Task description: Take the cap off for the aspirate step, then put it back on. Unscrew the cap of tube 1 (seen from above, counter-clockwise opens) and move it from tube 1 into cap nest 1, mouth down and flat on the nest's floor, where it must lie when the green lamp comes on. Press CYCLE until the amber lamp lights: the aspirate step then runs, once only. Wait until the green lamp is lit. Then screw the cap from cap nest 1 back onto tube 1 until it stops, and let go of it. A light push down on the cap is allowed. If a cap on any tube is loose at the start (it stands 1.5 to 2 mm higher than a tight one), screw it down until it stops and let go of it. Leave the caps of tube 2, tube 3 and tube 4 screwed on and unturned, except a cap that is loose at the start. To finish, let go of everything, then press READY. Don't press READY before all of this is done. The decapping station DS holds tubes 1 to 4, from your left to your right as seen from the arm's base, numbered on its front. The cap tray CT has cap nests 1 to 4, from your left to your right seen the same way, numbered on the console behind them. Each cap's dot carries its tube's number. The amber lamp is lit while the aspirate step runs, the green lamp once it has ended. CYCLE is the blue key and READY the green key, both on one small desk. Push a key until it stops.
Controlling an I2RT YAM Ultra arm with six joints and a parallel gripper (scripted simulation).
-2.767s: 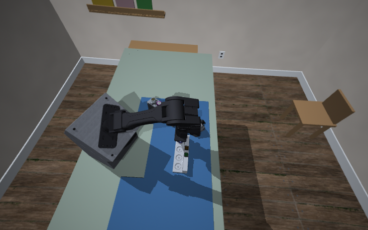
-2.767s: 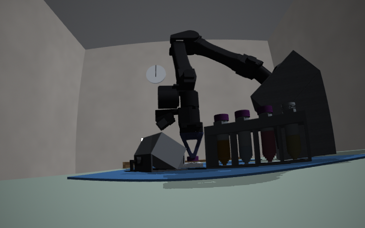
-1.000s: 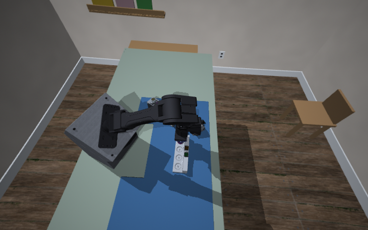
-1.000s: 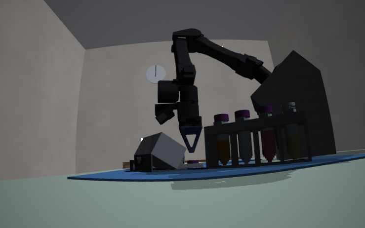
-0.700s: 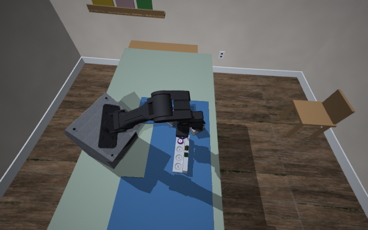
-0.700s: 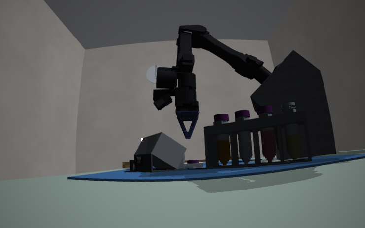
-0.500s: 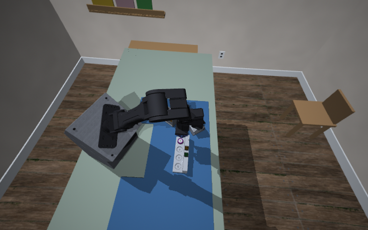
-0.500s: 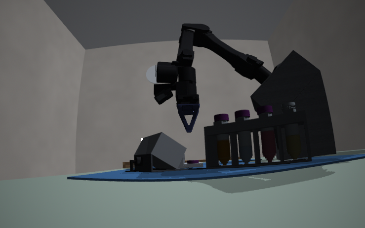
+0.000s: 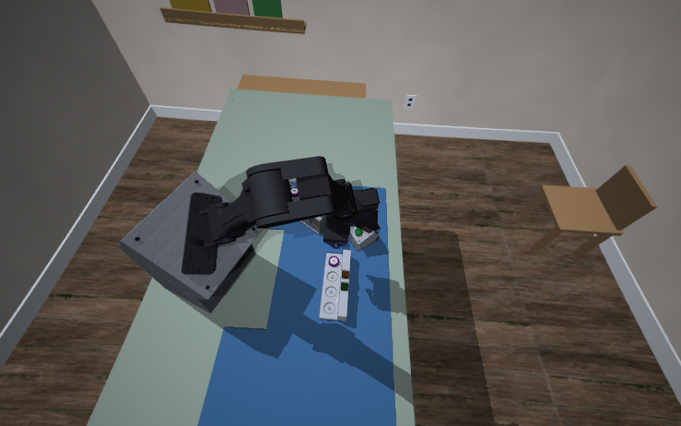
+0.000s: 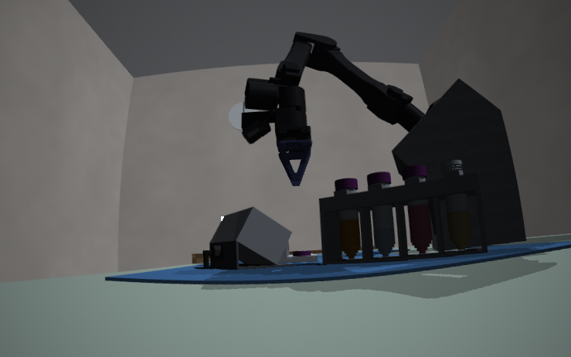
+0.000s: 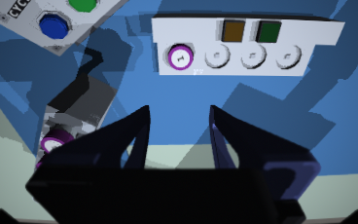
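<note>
Right now my hand is 9 cm short of the blue cycle key, 11 cm to the right of it and 9 cm above it. Also, from my hand: green ready key: 10 cm ahead, 7 cm to the left, 9 cm below; key desk: 10 cm ahead, 9 cm to the left, 11 cm below; threaded neck of tube 1: 12 cm behind, 28 cm to the left, 4 cm below.
</note>
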